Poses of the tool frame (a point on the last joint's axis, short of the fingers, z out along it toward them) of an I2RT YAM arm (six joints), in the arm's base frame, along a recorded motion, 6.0 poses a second.
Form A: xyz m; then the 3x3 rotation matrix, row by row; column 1 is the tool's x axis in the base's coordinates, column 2 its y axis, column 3 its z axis. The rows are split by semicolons.
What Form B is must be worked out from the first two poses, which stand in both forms.
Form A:
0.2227 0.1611 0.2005; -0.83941 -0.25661 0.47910; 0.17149 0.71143 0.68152; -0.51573 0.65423 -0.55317
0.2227 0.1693 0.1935; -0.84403 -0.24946 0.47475; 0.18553 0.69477 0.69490; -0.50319 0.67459 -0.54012
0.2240 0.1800 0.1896; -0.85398 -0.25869 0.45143; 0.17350 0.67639 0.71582; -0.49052 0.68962 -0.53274
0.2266 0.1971 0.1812; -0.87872 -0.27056 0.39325; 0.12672 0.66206 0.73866; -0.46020 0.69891 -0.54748
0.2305 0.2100 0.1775; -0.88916 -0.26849 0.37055; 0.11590 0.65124 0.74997; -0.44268 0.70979 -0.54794
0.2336 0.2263 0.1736; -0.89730 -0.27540 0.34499; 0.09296 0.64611 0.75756; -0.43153 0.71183 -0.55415
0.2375 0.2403 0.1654; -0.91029 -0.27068 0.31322; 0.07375 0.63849 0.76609; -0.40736 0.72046 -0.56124
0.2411 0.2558 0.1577; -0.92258 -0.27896 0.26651; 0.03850 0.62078 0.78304; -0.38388 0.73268 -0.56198
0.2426 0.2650 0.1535; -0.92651 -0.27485 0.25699; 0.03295 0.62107 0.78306; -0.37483 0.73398 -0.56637
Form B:
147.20 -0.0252 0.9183 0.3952 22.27 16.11 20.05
147.64 -0.0190 0.9135 0.4063 22.27 16.93 19.35
148.78 -0.0253 0.9086 0.4169 22.40 18.00 18.96
151.89 -0.0422 0.9058 0.4216 22.66 19.71 18.12
153.24 -0.0446 0.9032 0.4269 23.05 21.00 17.75
154.51 -0.0531 0.9022 0.4280 23.36 22.63 17.36
156.42 -0.0570 0.9008 0.4306 23.75 24.03 16.54
158.73 -0.0694 0.8965 0.4376 24.11 25.58 15.77
159.37 -0.0697 0.8968 0.4369 24.26 26.50 15.35

